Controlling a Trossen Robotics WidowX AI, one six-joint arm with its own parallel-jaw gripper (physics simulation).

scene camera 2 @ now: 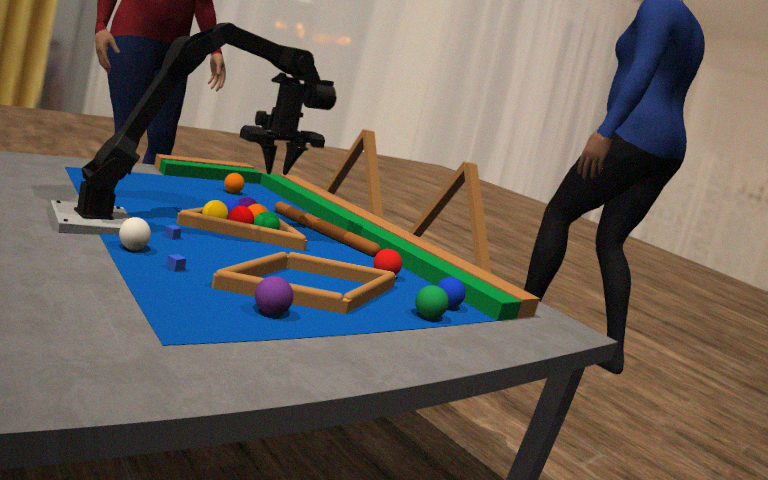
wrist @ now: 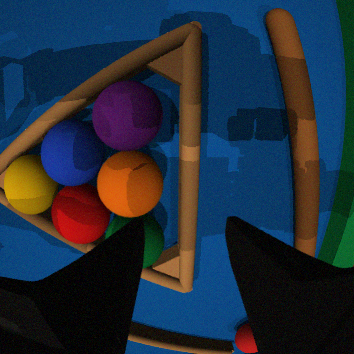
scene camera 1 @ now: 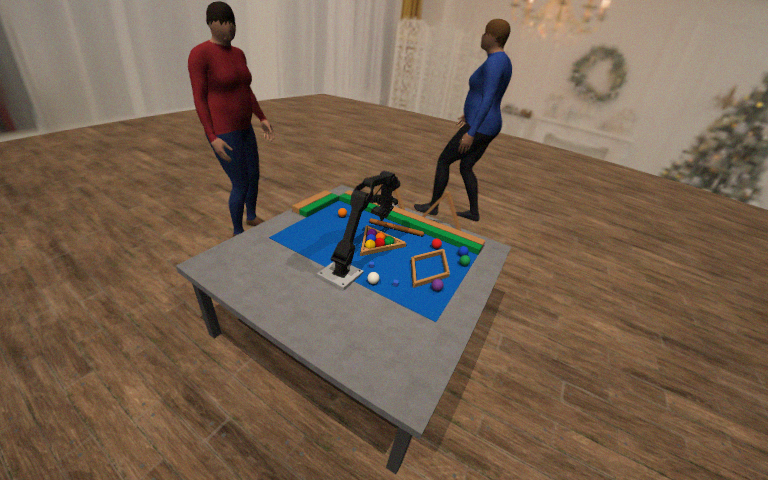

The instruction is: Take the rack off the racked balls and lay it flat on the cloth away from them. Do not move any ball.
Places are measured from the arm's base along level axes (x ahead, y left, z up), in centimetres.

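Pixels of known places: gripper, fingertip midpoint: [scene camera 2: 276,174] [wrist: 185,226] [scene camera 1: 383,219]; arm's base, link origin: [scene camera 2: 93,214] [scene camera 1: 340,272].
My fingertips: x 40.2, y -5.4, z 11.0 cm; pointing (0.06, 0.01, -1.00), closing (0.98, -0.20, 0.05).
Note:
Ahead of a thing's pixels: the offset from my fingertips to its top centre. "*": to the spot under its first point. Level surfaces: height alone.
The triangular wooden rack @[dz -9.4, dx -3.4, dy +2.8 cm] [scene camera 1: 383,249] [scene camera 2: 243,232] [wrist: 190,175] lies flat on the blue cloth @[dz -12.4 cm] [scene camera 1: 305,234] [scene camera 2: 175,322] around a purple ball @[dz -6.8, dx -2.6, dy +5.0 cm] [wrist: 127,115], a blue ball @[dz -6.8, dx -8.0, dy +3.2 cm] [wrist: 72,152], an orange ball @[dz -6.8, dx -3.8, dy -0.6 cm] [wrist: 130,184], a yellow ball @[dz -6.8, dx -13.5, dy +1.5 cm] [scene camera 1: 370,243] [scene camera 2: 215,210] [wrist: 31,184], a red ball @[dz -6.8, dx -9.2, dy -2.3 cm] [scene camera 2: 240,215] [wrist: 80,215] and a green ball @[dz -6.8, dx -5.0, dy -6.2 cm] [scene camera 2: 266,220]. My gripper [scene camera 1: 384,217] [scene camera 2: 277,172] [wrist: 185,226] is open and empty, pointing down, well above the cloth. In the wrist view the rack's long straight bar appears between the fingertips, below them. The left finger partly hides the green ball.
A wooden rod @[dz -9.5, dx +14.1, dy -4.2 cm] [scene camera 1: 396,227] [scene camera 2: 328,227] [wrist: 304,150] lies between rack and green cushion [scene camera 1: 430,227] [scene camera 2: 362,217]. A four-sided wooden frame @[* dz -11.6, dx -25.4, dy -35.4 cm] [scene camera 1: 430,281] [scene camera 2: 249,285] lies nearby. Loose balls include a white ball @[dz -6.8, dx -38.1, dy -10.5 cm] [scene camera 1: 373,277] [scene camera 2: 134,233] and a purple ball @[dz -6.8, dx -28.6, dy -39.2 cm] [scene camera 1: 437,284] [scene camera 2: 274,296].

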